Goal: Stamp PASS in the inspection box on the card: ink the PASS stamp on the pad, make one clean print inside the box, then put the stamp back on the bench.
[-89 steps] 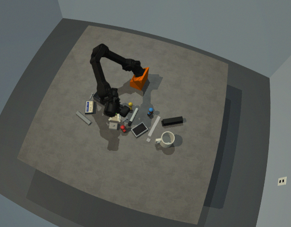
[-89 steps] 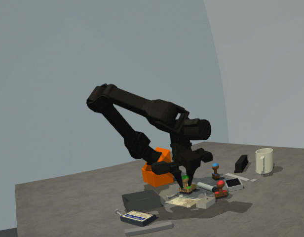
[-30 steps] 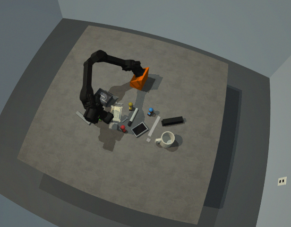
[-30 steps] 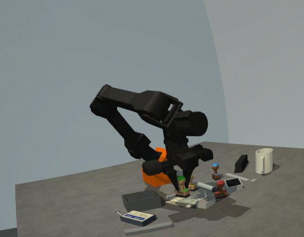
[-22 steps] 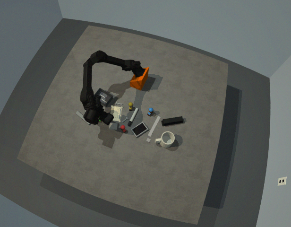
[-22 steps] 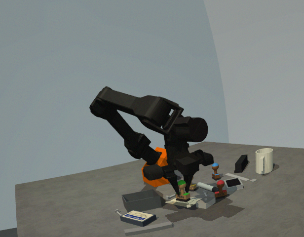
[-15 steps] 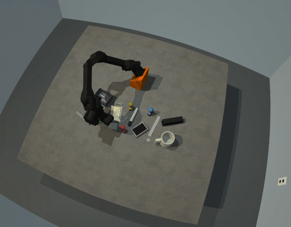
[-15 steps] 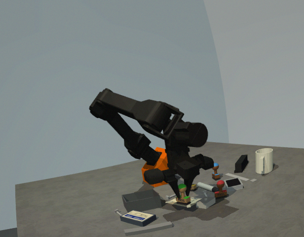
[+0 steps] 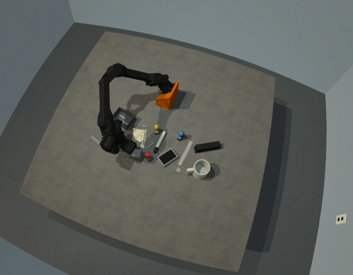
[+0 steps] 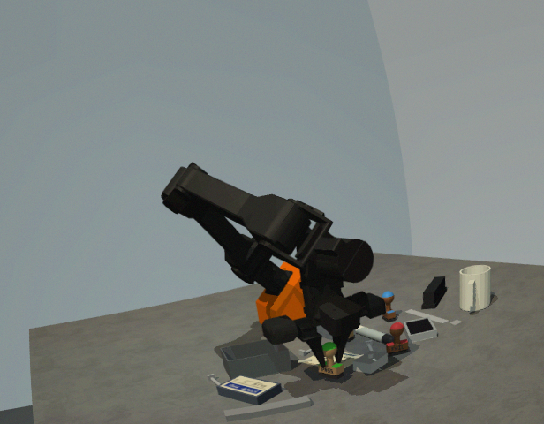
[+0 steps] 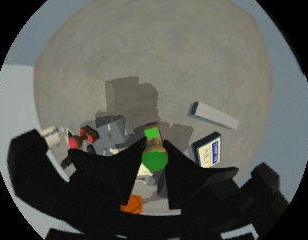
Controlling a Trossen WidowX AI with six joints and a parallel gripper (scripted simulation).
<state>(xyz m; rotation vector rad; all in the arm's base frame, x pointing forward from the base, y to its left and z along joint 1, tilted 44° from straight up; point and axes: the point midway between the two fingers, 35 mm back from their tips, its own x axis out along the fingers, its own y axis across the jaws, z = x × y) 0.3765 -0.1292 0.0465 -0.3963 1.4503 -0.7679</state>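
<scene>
Now: the green-topped PASS stamp right at my gripper tip. The rest, counted from my gripper tip: cream card: 90 mm behind, 60 mm to the left, 40 mm below; blue-white box: 120 mm to the right, 70 mm behind, 20 mm below; grey bar: 130 mm to the right, 30 mm below, 20 mm ahead.
</scene>
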